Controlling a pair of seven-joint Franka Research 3 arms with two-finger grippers.
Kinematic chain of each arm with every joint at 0, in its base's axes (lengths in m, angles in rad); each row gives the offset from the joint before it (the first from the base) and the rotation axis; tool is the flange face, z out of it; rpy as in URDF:
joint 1: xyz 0 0 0.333 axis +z
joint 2: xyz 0 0 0 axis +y
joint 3: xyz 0 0 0.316 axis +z
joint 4: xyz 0.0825 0 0 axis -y
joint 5: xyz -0.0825 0 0.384 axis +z
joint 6: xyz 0 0 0 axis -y
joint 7: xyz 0.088 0 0 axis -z
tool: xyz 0 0 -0.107 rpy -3.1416 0 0
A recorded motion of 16 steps. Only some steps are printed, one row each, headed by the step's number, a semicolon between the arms.
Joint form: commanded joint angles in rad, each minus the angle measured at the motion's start. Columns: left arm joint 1, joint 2, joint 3, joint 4, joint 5, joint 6, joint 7; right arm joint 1, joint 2, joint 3, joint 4, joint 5, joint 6, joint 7.
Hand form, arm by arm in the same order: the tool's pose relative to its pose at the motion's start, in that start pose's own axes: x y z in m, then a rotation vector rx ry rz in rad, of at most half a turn. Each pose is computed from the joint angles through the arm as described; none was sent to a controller.
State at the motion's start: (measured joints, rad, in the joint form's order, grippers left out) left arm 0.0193 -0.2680 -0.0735 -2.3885 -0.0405 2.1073 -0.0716; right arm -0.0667 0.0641 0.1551 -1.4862 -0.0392 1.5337 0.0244
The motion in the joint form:
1: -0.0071 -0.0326 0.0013 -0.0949 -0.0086 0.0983 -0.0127; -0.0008 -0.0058 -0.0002 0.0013 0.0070 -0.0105 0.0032
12: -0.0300 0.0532 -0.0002 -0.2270 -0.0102 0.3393 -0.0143; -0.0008 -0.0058 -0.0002 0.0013 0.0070 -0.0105 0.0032
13: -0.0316 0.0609 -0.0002 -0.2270 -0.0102 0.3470 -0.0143; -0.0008 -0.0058 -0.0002 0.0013 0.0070 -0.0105 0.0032
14: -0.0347 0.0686 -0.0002 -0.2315 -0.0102 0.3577 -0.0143; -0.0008 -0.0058 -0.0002 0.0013 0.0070 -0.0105 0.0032
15: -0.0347 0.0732 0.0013 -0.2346 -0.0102 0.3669 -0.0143; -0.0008 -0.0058 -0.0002 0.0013 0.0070 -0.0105 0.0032
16: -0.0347 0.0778 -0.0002 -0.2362 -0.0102 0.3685 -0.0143; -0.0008 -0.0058 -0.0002 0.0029 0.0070 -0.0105 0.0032
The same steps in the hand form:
1: -0.0155 0.0000 0.0202 -0.0065 0.0356 -0.0146; -0.0029 -0.0003 -0.0029 0.0060 -0.0037 0.0041
12: -0.0266 0.0058 0.0927 -0.0083 0.0584 0.0005; -0.0029 -0.0003 -0.0029 0.0060 -0.0037 0.0041
13: -0.0259 0.0065 0.0953 -0.0086 0.0584 0.0020; -0.0029 -0.0003 -0.0029 0.0060 -0.0037 0.0041
14: -0.0264 0.0076 0.0994 -0.0086 0.0568 0.0048; -0.0029 -0.0003 -0.0029 0.0060 -0.0037 0.0041
15: -0.0265 0.0068 0.1018 -0.0090 0.0583 0.0031; -0.0029 -0.0003 -0.0029 0.0060 -0.0037 0.0041
16: -0.0269 0.0074 0.1043 -0.0084 0.0537 0.0045; -0.0028 -0.0003 -0.0037 0.0061 -0.0021 0.0042

